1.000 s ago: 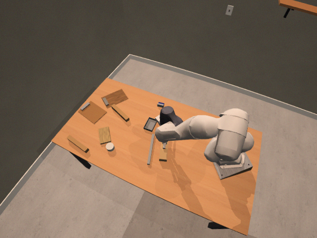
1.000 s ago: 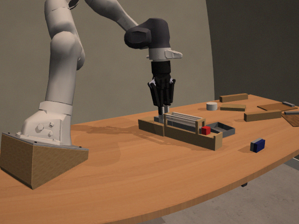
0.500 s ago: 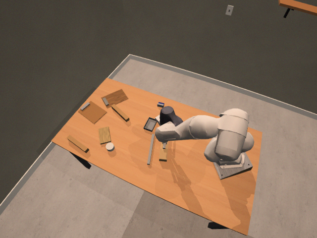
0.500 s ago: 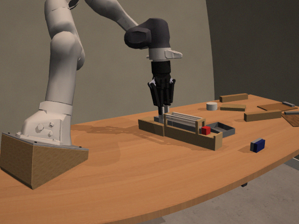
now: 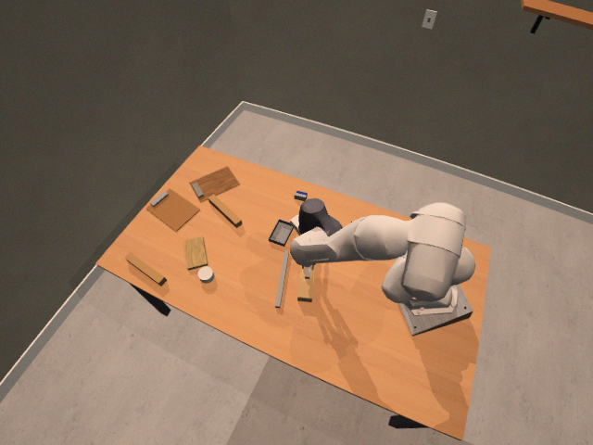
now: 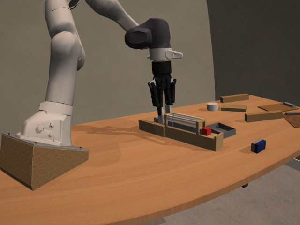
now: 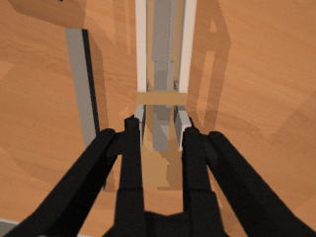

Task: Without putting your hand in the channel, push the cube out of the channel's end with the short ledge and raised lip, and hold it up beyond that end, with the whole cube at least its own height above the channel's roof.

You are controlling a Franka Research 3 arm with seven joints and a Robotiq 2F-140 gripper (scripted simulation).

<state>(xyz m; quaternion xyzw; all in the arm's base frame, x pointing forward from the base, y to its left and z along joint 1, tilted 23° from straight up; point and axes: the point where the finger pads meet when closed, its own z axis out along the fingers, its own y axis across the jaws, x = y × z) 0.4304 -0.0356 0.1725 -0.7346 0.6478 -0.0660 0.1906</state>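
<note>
My hand is 30 mm above the short grey bar. From my hand the other things lie so: red cube (220 mm to the right, 40 mm ahead, 30 mm below); then channel (110 mm to the right, 30 mm below, 20 mm ahead); then long grey bar (100 mm ahead, 70 mm below, 60 mm to the left).
</note>
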